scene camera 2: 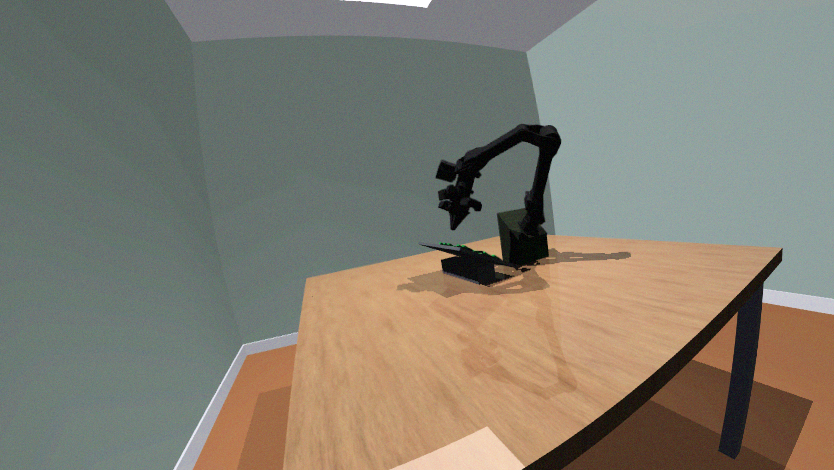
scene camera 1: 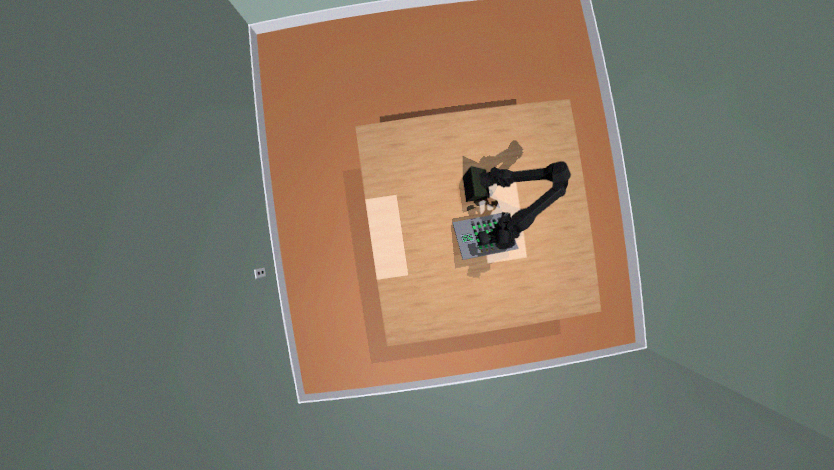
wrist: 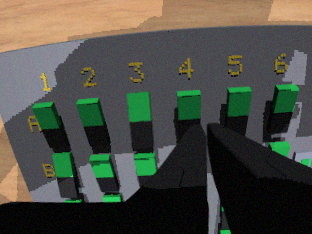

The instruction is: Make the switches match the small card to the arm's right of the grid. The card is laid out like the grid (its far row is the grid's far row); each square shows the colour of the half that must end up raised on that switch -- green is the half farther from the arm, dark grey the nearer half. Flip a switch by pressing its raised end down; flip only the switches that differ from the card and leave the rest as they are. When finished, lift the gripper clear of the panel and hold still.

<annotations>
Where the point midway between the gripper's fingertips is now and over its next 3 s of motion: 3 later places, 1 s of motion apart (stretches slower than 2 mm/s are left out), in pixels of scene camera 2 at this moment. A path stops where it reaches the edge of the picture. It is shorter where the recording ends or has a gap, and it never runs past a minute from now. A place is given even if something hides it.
My gripper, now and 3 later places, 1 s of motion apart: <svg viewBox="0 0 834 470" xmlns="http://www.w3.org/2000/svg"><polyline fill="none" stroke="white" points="452,230 450,242 450,244 453,233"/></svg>
</annotations>
